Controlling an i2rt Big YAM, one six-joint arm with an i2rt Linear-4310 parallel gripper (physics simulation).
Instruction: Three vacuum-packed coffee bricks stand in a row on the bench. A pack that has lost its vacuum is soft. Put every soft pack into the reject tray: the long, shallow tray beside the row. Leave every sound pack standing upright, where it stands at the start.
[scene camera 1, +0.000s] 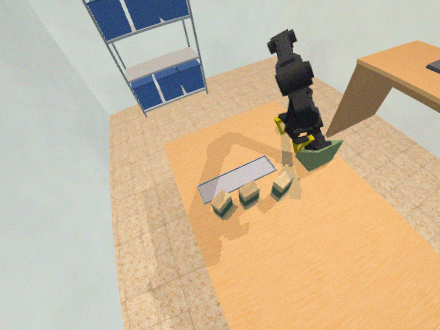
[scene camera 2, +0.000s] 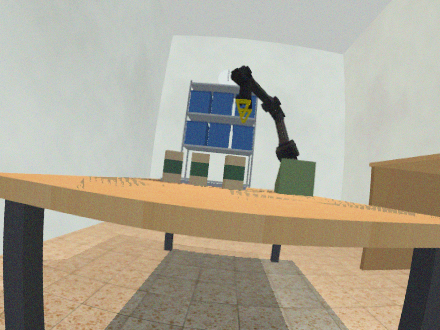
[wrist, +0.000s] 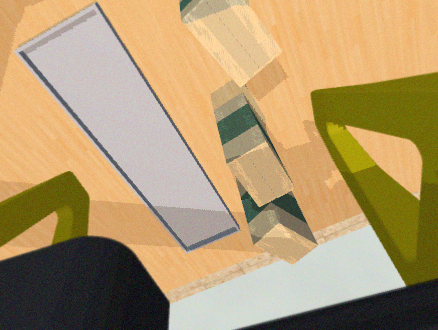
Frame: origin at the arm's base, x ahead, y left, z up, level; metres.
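Seen in the pictures: gripper, fingertip midpoint: (scene camera 1: 289, 143) (scene camera 2: 242, 119) (wrist: 192, 147); arm's base at its link origin: (scene camera 1: 317, 146) (scene camera 2: 292, 172).
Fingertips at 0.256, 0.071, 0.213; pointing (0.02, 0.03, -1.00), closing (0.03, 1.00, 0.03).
Observation:
Offsets run from my fingertips to a thing's top centre, as dx, dy, dz.
Three beige packs with dark green bands stand upright in a row: the left pack @[+0.292, +0.026, -0.174] (scene camera 1: 222, 205) (scene camera 2: 173, 166) (wrist: 286, 243), the middle pack @[+0.166, +0.026, -0.174] (scene camera 1: 249, 195) (scene camera 2: 199, 168) (wrist: 262, 172) and the right pack @[+0.013, +0.042, -0.174] (scene camera 1: 282, 185) (scene camera 2: 234, 171) (wrist: 232, 40). The gap between middle and right is the wider one. Which packs are soft, I cannot tell. The long, shallow grey reject tray @[+0.171, -0.119, -0.301] (scene camera 1: 242, 177) (wrist: 125, 115) lies beside the row, with no pack in it. My gripper (scene camera 1: 290, 142) (scene camera 2: 243, 120) (wrist: 192, 147) is open and empty, high above the bench near the row's right end.
A green block-like object (scene camera 1: 320, 156) (scene camera 2: 298, 177) stands on the bench (scene camera 1: 300, 250) (scene camera 2: 200, 220), right of the row, by the arm's base. A shelf rack (scene camera 1: 162, 64) (scene camera 2: 220, 119) with blue bins stands behind. A wooden desk (scene camera 1: 400, 62) (scene camera 2: 405, 167) stands to the right.

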